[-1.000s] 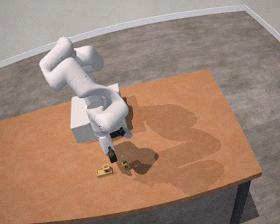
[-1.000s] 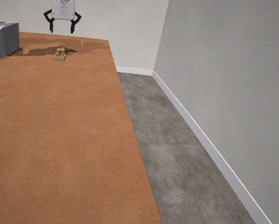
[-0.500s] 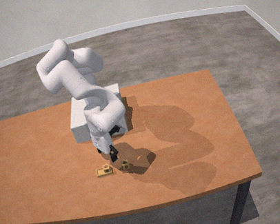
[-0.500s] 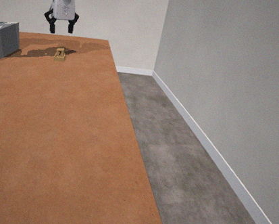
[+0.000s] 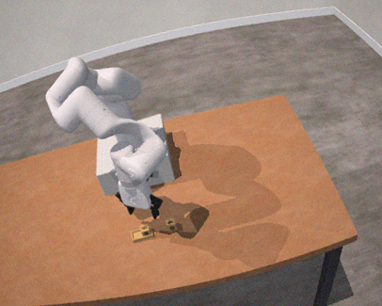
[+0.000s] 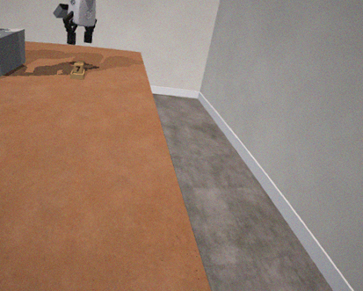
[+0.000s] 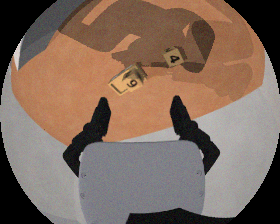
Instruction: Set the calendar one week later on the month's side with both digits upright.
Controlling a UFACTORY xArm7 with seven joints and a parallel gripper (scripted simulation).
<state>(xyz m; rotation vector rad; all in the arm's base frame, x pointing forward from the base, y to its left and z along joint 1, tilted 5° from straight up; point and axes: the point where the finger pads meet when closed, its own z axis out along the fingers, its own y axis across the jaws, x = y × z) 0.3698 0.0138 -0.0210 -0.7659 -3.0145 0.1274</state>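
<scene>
My hand is 11 cm above the wooden tray and 4 cm to the left of it.
</scene>
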